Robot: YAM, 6 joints.
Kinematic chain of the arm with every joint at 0, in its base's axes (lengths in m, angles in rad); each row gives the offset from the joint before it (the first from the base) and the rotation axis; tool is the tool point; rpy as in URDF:
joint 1: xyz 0 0 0.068 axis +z
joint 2: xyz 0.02 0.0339 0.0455 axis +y
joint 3: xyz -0.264 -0.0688 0 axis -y
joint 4: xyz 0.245 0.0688 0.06 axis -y
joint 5: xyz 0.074 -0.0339 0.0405 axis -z
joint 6: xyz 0.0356 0 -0.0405 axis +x
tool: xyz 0 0 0 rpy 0 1.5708 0
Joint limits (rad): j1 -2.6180..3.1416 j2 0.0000..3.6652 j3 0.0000..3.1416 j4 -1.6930..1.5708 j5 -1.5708..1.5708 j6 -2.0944..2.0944
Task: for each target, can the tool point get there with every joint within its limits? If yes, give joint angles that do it. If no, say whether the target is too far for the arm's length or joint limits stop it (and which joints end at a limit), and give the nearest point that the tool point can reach.
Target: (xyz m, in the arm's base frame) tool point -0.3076 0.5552 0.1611
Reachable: yes | joints 2.1130 3.0000 2.8165 0.1446 0.7031 -0.1321
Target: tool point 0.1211 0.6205 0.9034
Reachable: no: too far | nearest point 0.0773 0.3959 0.6082 | short by 0.374 m
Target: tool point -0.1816 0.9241 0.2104
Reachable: no: too far | nearest point -0.1239 0.6304 0.1789 | short by 0.301 m
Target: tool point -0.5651 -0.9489 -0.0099
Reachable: no: too far | nearest point -0.3284 -0.5514 0.0427 | short by 0.466 m
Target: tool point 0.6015 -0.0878 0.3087
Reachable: yes | joints -0.1235 2.7341 2.8244 -0.0089 0.3763 -0.4576
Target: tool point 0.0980 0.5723 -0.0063
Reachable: yes | joints 1.3656 3.1214 2.2138 1.2135 -0.6195 -1.1347
